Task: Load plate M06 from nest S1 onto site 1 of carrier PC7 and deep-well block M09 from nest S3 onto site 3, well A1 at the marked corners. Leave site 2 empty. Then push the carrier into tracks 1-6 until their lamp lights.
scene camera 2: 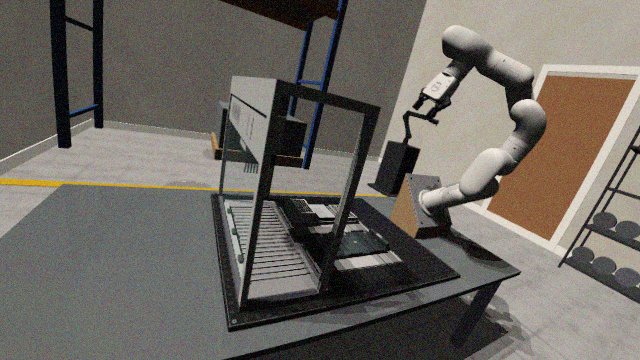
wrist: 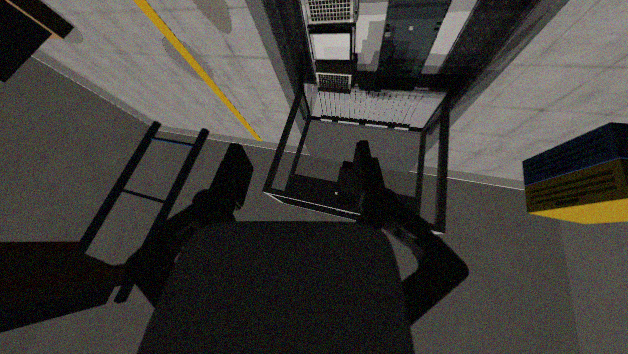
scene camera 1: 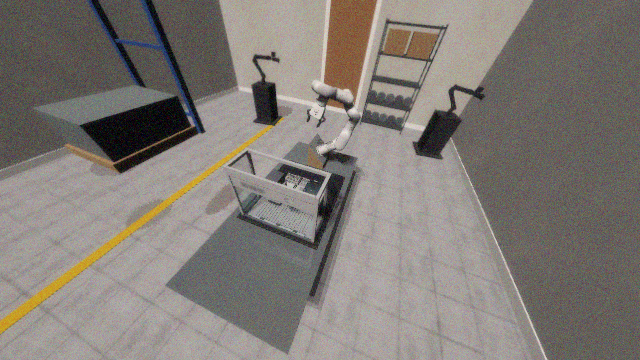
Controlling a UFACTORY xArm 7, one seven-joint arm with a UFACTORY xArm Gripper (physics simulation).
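Where they show: gripper, fingertip midpoint: (scene camera 2: pixel 421 113) (wrist: pixel 300 154) (scene camera 1: pixel 312 124); arm's base at its link origin: (scene camera 2: pixel 427 202) (scene camera 1: pixel 320 151).
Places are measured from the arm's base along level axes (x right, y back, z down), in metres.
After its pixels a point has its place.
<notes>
My gripper (scene camera 1: pixel 314 122) @(z -0.380, x 0.048, y -0.219 m) (scene camera 2: pixel 426 109) @(z -0.380, x 0.048, y -0.219 m) (wrist: pixel 300 154) @(z -0.380, x 0.048, y -0.219 m) is open and empty, high above the bench on the robot-base side of the enclosure. In the wrist view a row holds a gridded plate (wrist: pixel 330 11) @(z 0.112, x 0.171, y -0.380 m), a white-topped piece (wrist: pixel 332 46) @(z 0.108, x 0.182, y -0.466 m) and another gridded plate (wrist: pixel 335 81) @(z 0.083, x 0.186, y -0.571 m); their labels, nest numbers and marked corners are unreadable. Beside the row lies a dark slab (wrist: pixel 410 40) @(z 0.123, x -0.034, y -0.487 m) (scene camera 2: pixel 362 244) @(z 0.124, x -0.051, y -0.437 m) between pale strips; I cannot tell whether it is carrier PC7. The slatted track deck (scene camera 1: pixel 285 217) (scene camera 2: pixel 275 240) (wrist: pixel 370 105) @(z 0.130, x 0.074, y -0.747 m) lies inside the enclosure. No lit lamp can be made out.
The framed enclosure (scene camera 1: pixel 280 191) @(z -0.301, x 0.042, y -0.897 m) (scene camera 2: pixel 252 90) @(z -0.318, x -0.002, y -0.902 m) (wrist: pixel 442 170) @(z -0.153, x -0.188, y -0.713 m) stands over the track deck on the table (scene camera 1: pixel 240 280) @(z 0.147, x 0.183, y -1.246 m) (scene camera 2: pixel 125 260) @(z 0.147, x 0.076, y -1.143 m). Its posts and top bars rise between the deck and the surroundings. Black pedestals (scene camera 1: pixel 265 102) (scene camera 1: pixel 437 132) with small arms and a shelf rack stand behind.
</notes>
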